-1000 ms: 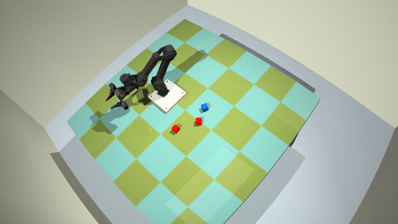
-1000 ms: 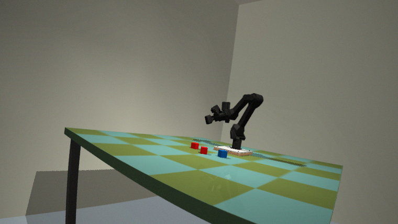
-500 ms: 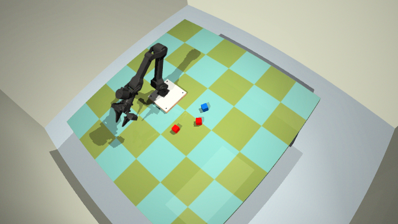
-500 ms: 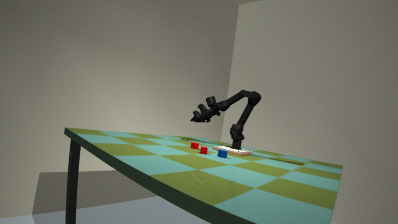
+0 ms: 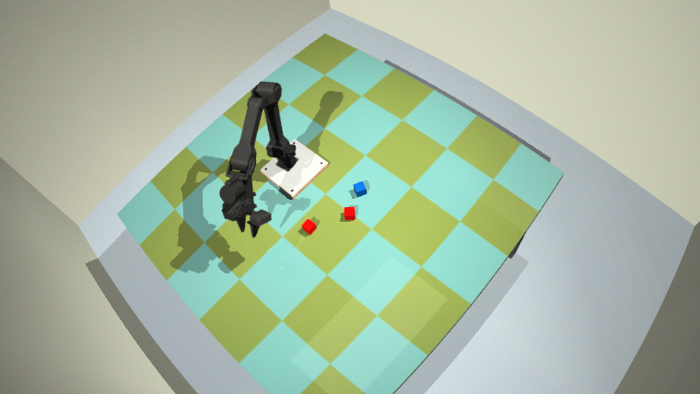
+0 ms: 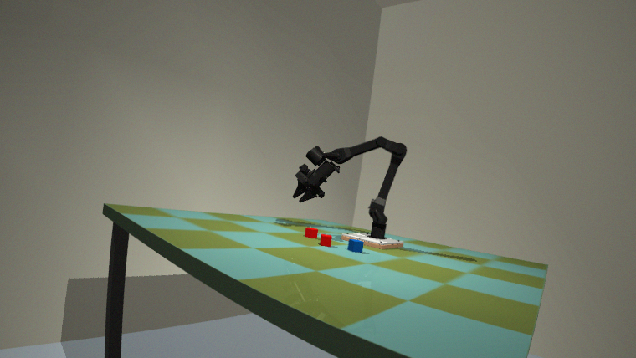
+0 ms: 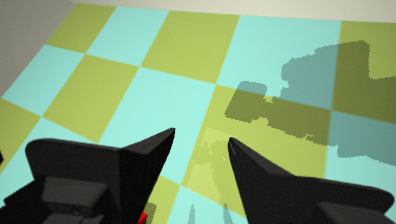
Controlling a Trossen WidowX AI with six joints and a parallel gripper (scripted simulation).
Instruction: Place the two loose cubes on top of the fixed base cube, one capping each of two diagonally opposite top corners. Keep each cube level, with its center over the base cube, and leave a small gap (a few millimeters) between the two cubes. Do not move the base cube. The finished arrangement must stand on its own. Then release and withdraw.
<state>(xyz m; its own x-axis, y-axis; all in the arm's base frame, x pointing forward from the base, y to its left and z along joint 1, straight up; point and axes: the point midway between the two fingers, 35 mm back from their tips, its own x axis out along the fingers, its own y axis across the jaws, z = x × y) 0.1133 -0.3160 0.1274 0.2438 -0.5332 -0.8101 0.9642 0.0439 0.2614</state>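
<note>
The blue cube lies 370 mm to the left of my gripper tip, 180 mm ahead of it and 110 mm below it.
</note>
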